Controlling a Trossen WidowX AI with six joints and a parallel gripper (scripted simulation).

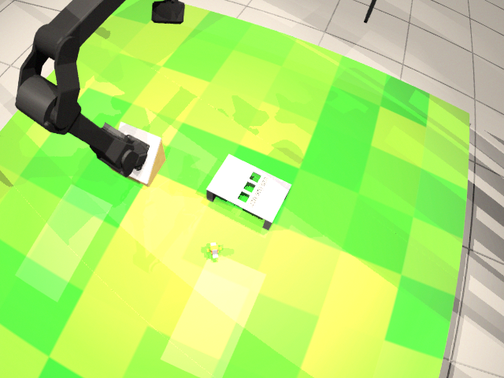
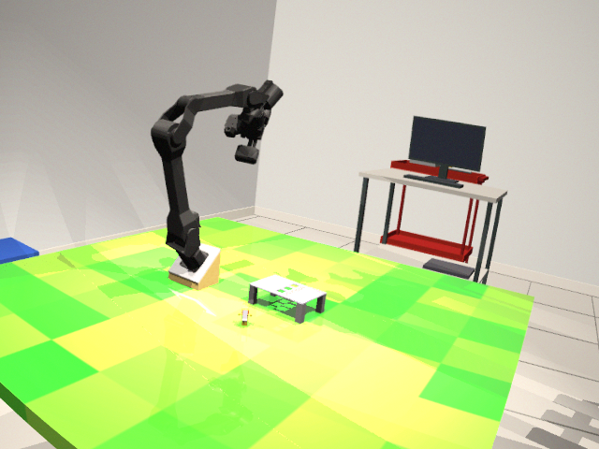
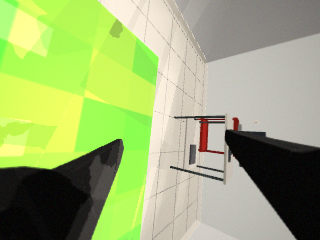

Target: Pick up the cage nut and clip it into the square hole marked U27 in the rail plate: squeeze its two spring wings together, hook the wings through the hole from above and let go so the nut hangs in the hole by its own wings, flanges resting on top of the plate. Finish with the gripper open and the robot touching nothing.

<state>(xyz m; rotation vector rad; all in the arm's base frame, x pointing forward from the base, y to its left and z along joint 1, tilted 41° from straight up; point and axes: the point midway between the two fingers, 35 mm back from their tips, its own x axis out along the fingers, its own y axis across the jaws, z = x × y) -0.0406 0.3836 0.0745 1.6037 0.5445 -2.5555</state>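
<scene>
Right now the cage nut is 31 cm ahead of my gripper tip, 36 cm to the right of it and 33 cm below it.
</scene>
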